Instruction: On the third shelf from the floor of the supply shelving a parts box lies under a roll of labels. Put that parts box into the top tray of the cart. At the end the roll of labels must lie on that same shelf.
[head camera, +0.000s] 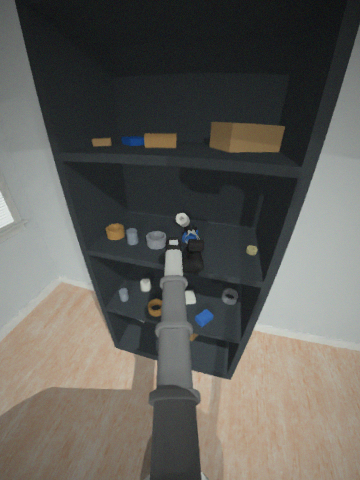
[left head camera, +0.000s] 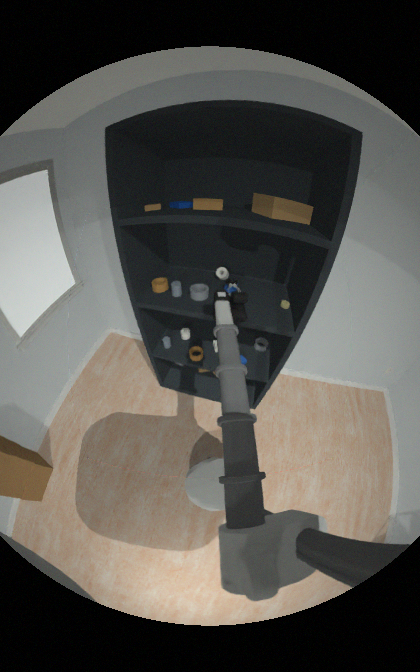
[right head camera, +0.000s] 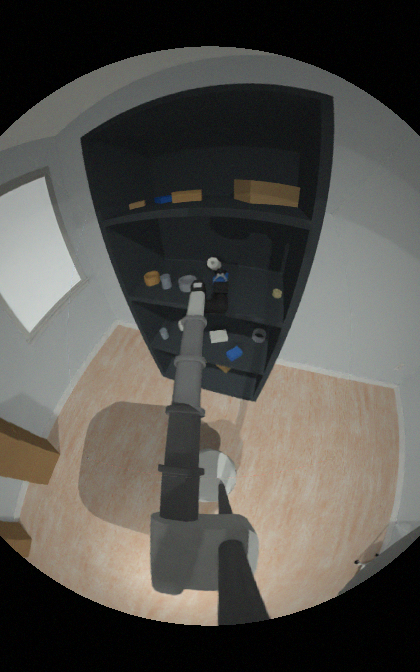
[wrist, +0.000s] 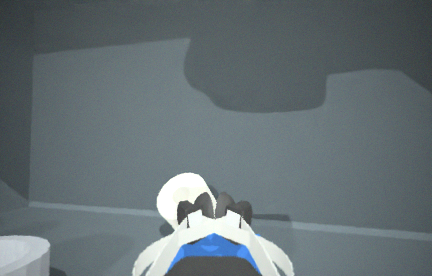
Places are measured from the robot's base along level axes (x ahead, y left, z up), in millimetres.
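Where they show: gripper, fingertip midpoint: (head camera: 190, 226) (wrist: 214, 208).
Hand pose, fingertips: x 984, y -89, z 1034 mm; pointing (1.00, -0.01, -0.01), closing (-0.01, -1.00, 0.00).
Things, the pixels of their top centre, and the offset from my fingertips. Level surfaces: height alone.
- blue parts box, middle of its top: (wrist: 216, 245) (head camera: 190, 232) dx -9, dy -2, dz -31 mm
- third shelf, its level: dz -71 mm
- grey ring-shaped bowl, middle of its top: (head camera: 156, 236) dx -56, dy +176, dz -23 mm
- grey-blue cup, middle of its top: (head camera: 131, 230) dx -40, dy +301, dz -1 mm
- orange bowl, middle of its top: (head camera: 114, 227) dx +27, dy +407, dz -21 mm
- small yellow roll, middle of its top: (head camera: 252, 248) dx -134, dy -297, dz -46 mm
The roll of labels (head camera: 187, 223) (left head camera: 226, 275) (right head camera: 209, 261) (wrist: 186, 184) is white and tilted, leaning left with its open end turned toward the cameras, behind and left of the fingertips. The blue parts box (head camera: 192, 240) (left head camera: 230, 291) (right head camera: 220, 280) (wrist: 212, 249) is on the third shelf (head camera: 227, 255), below and partly behind the fingers. My gripper (head camera: 190, 230) (left head camera: 232, 284) (right head camera: 220, 274) (wrist: 214, 208) is shut, its fingertips together with nothing seen between them, above the box. Whether the roll rests on the box or the shelf is hidden. The cart does not show.
On the same shelf, a grey ring-shaped bowl (head camera: 156, 240) (wrist: 30, 255), a grey-blue cup (head camera: 132, 236) and an orange bowl (head camera: 115, 232) stand left; a small yellow roll (head camera: 251, 250) is right. The upper shelf edge (head camera: 185, 161) runs above the arm. Cardboard boxes stand above.
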